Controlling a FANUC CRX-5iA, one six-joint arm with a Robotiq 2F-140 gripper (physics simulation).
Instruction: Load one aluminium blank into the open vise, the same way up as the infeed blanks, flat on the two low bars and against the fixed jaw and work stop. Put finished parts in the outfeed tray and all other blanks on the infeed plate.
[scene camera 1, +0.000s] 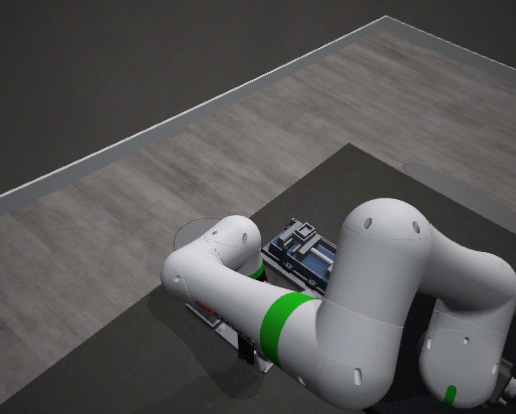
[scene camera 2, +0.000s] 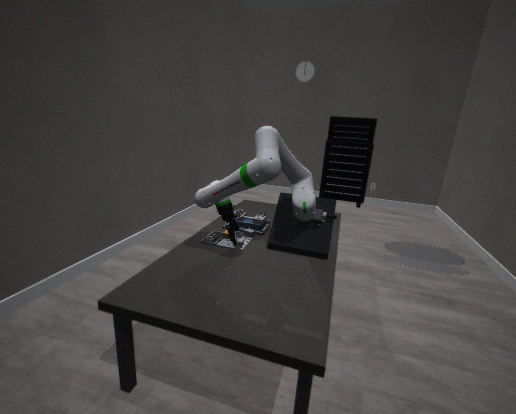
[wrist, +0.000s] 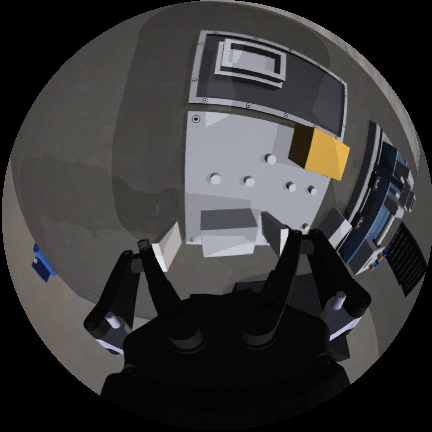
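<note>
A grey aluminium blank lies at the near edge of the light infeed plate. My gripper is open around the blank. In the wrist view the right finger is close beside the blank, and a gap shows at the left finger. The outfeed tray lies beyond the plate and holds a light, hollow rectangular part. The blue vise is at the right in the wrist view. The arm hides part of it in scene camera 1's view.
A yellow block is at the plate's far right corner, beside the tray. Several round pegs stand on the plate. A light grey block shows between plate and vise. A hollow square part is at the vise's far end. The robot's black base slab is nearby.
</note>
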